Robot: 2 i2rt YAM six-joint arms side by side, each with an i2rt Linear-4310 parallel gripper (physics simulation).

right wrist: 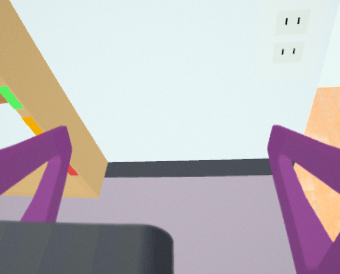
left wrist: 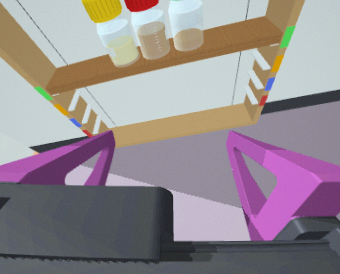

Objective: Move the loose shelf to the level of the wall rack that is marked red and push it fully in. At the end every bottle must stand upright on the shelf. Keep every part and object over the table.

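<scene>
The brown loose shelf [left wrist: 220, 40] sits across the wall rack [left wrist: 180, 125] [right wrist: 85, 150] at the level marked green. Three bottles stand upright on it: one with a yellow cap [left wrist: 120, 47], one with a red cap [left wrist: 152, 40] and a third bottle [left wrist: 186, 30] whose cap is cut off by the view's top edge. The red mark [left wrist: 263, 100] [right wrist: 72, 170] is the lowest, below blue and orange. My left gripper [left wrist: 170, 137] is open and empty, in front of and below the shelf. My right gripper [right wrist: 169, 136] is open and empty, to the right of the rack's right post.
White supports [left wrist: 255, 79] show on the inner sides of the rack's posts, below the shelf. A pale wall [right wrist: 175, 90] with two outlets [right wrist: 292, 21] [right wrist: 288, 52] stands behind, with a dark strip [right wrist: 190, 168] at its foot. An orange wood surface [right wrist: 325, 120] shows at the far right.
</scene>
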